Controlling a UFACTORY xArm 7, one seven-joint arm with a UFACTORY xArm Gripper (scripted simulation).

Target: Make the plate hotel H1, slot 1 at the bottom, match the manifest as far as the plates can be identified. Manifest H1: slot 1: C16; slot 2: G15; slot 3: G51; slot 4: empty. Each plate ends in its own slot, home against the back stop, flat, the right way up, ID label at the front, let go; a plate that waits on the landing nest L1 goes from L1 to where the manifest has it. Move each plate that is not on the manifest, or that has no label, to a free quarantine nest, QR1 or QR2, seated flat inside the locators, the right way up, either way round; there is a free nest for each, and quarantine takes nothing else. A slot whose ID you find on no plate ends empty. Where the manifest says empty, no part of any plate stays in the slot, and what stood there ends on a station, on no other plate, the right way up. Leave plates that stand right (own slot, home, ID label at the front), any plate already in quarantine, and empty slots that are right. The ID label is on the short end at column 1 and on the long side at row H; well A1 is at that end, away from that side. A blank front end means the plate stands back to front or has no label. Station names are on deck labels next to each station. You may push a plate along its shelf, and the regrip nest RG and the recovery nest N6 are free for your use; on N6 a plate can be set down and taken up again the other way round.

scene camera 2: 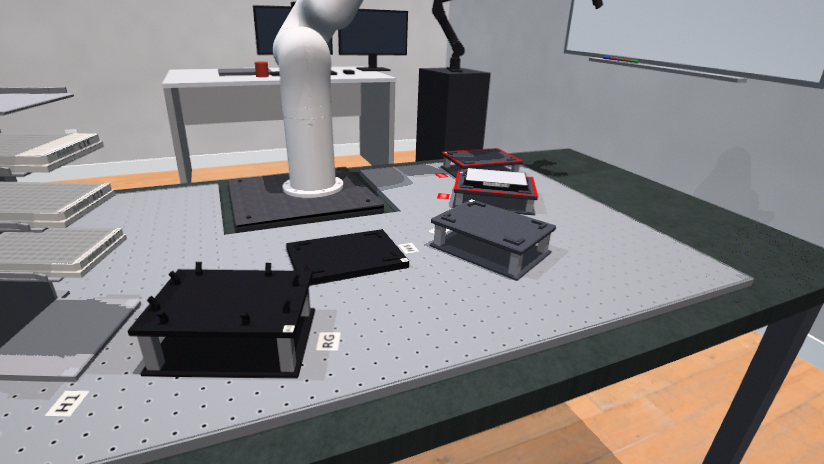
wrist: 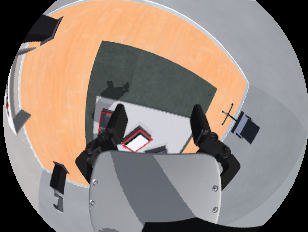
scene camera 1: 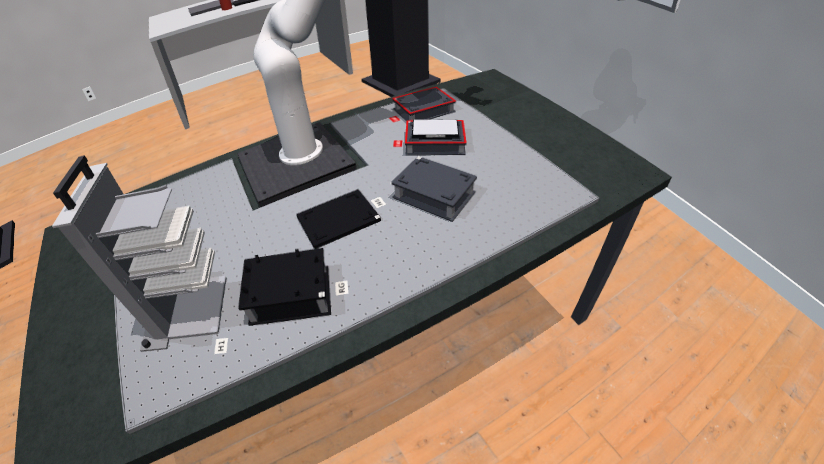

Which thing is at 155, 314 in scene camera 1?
A plate hotel H1.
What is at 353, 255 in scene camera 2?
A flat black nest N6.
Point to a red-framed quarantine nest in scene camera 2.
At 479, 156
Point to a black regrip nest RG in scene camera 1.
At 272, 281
